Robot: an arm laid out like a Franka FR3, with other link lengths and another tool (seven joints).
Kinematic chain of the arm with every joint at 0, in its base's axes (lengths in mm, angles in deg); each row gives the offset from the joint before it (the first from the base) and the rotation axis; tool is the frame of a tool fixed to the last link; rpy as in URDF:
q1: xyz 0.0 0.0 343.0 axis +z
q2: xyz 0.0 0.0 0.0 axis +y
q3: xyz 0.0 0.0 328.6 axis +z
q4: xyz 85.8 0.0 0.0 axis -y
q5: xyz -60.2 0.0 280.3 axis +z
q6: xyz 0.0 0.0 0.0 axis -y
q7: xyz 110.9 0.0 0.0 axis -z
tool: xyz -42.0 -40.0 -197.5 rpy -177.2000 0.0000 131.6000
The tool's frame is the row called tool.
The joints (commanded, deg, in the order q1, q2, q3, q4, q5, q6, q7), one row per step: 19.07, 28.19, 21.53, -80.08, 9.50, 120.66, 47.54; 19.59, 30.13, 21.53, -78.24, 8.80, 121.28, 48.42; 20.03, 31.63, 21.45, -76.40, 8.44, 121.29, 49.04; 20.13, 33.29, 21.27, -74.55, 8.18, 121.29, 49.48; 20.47, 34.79, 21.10, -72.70, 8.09, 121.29, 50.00; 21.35, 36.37, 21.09, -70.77, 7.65, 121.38, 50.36; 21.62, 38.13, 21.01, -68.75, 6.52, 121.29, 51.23; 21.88, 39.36, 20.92, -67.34, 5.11, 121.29, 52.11; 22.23, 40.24, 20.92, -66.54, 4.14, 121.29, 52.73; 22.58, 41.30, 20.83, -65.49, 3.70, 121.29, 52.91; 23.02, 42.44, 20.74, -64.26, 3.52, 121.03, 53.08
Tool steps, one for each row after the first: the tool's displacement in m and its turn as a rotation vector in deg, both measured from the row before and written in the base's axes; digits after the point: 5 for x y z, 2 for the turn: 0.00692, 0.00737, -0.00656, 0.32, -0.16, -0.62; 0.00530, 0.00553, -0.00330, 0.33, -0.01, -0.45; 0.00825, 0.00196, -0.00531, 0.28, 0.12, -0.74; 0.00599, 0.00427, -0.00367, 0.45, 0.10, -0.62; 0.00213, 0.00934, -0.00408, 0.34, -0.21, 0.23; 0.00739, 0.00249, -0.00657, -0.30, -0.22, -0.71; 0.00562, 0.00121, -0.00520, -0.64, -0.50, -0.57; 0.00161, 0.00261, -0.00501, -0.52, -0.17, -0.16; 0.00247, 0.00283, -0.00529, -0.13, -0.06, -0.02; 0.00129, 0.00385, -0.00531, -0.02, 0.24, 0.05
